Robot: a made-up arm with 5 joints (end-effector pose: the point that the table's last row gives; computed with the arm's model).
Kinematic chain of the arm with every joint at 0, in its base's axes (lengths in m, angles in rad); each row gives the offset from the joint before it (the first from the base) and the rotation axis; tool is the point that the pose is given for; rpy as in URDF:
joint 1: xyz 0 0 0.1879 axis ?
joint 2: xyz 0 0 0 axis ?
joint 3: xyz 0.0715 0 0.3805 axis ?
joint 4: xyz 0.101 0 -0.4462 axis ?
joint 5: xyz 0.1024 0 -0.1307 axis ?
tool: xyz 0 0 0 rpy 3.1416 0 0
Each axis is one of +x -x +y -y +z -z.
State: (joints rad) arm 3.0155 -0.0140 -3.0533 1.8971 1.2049
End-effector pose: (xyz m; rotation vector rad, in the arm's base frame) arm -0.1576 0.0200 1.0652 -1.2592 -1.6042 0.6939
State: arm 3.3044 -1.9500 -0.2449 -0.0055 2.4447
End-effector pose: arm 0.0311 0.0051 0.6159 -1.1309 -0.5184 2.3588
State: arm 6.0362 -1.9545 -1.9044 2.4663 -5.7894
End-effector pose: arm -0.5840 0.1472 0.4592 -2.1405 0.8312 -1.9050
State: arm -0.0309 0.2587 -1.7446 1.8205 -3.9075
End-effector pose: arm 0.6731 -0.0208 0.4432 1.0158 -2.6386 -0.1852
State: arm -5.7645 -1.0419 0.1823 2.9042 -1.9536
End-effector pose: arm -0.0447 -0.0255 0.1954 -0.4035 -1.1603 1.5148
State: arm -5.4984 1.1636 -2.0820 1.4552 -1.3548
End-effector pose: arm 0.5765 0.5758 -0.0824 -1.3896 -2.5377 0.7637
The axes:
joint 1: +z
joint 2: +y
joint 3: +y
joint 4: +y
joint 5: -z

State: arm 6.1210 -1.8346 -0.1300 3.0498 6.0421
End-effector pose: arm -0.0794 0.0130 0.2706 -2.5245 -0.0996 1.4925
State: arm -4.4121 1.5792 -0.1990 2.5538 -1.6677
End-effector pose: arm 0.0053 -0.0171 0.0942 0.2259 -1.1225 -2.7231
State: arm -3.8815 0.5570 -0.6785 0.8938 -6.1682
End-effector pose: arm -0.2942 0.2686 -0.1227 0.9907 2.1749 -0.2987
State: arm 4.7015 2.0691 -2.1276 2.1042 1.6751
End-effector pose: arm -0.0029 -0.2639 -0.5276 -0.0919 -1.5937 -2.6128
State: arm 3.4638 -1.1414 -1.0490 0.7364 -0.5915
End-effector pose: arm -0.1235 -0.0412 0.8391 0.7462 -1.5181 -0.2020
